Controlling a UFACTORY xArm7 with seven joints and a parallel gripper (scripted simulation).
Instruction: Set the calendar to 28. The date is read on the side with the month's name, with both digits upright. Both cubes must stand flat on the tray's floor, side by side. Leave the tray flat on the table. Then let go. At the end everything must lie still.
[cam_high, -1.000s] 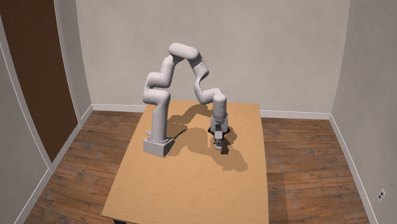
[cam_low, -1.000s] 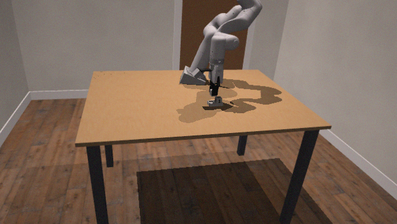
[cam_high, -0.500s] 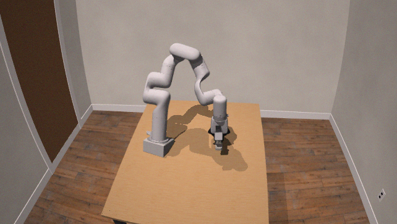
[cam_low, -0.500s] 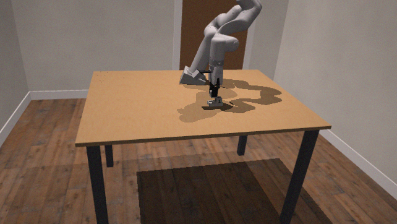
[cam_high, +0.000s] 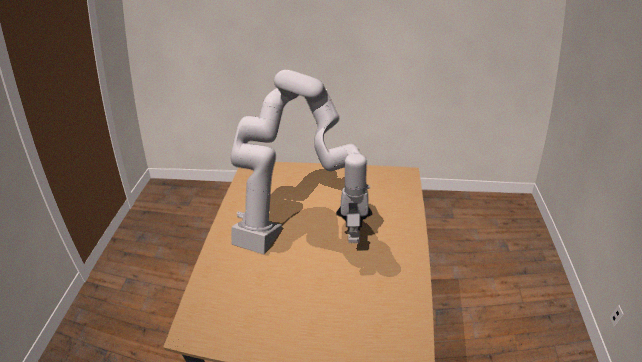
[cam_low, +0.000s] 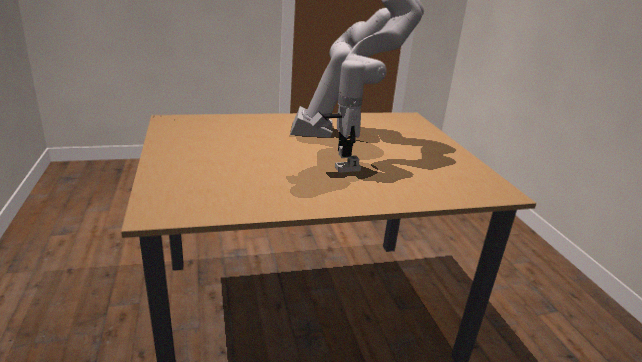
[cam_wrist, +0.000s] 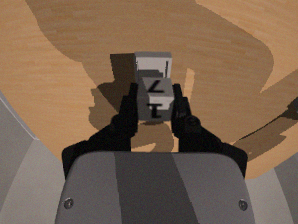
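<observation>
Now: hand 7 cm above the grey calendar tray and 2 cm to the right of it.
</observation>
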